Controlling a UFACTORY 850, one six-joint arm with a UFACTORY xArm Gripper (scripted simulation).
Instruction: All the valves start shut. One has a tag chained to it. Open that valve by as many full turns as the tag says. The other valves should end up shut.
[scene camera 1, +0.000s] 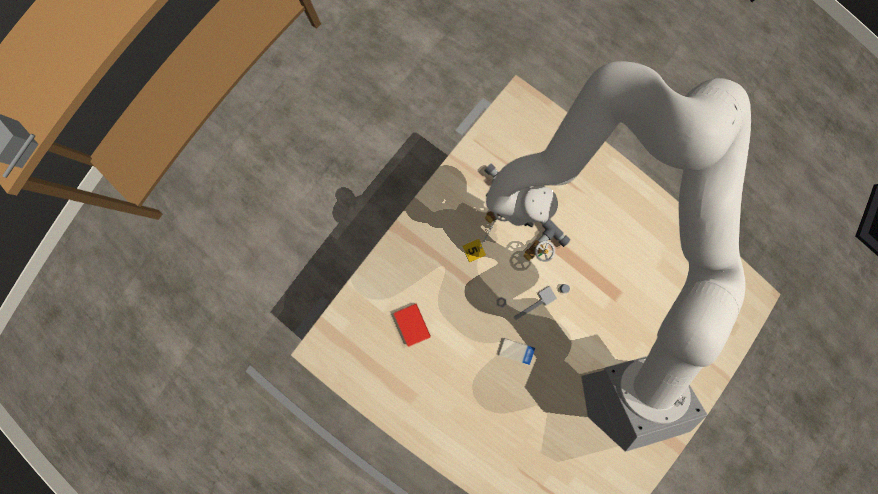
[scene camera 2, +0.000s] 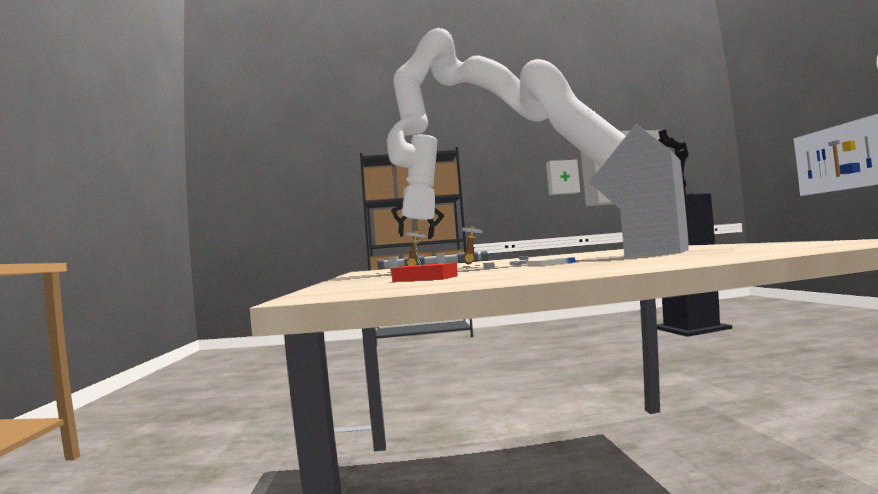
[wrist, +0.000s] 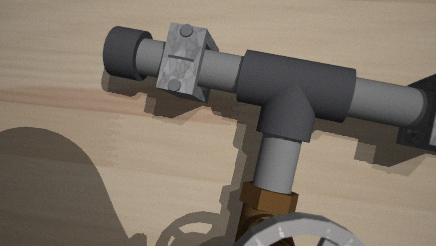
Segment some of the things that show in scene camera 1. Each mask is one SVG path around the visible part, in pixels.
A red block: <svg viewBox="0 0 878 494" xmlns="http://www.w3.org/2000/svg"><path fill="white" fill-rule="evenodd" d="M417 303L394 313L408 347L431 337Z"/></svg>
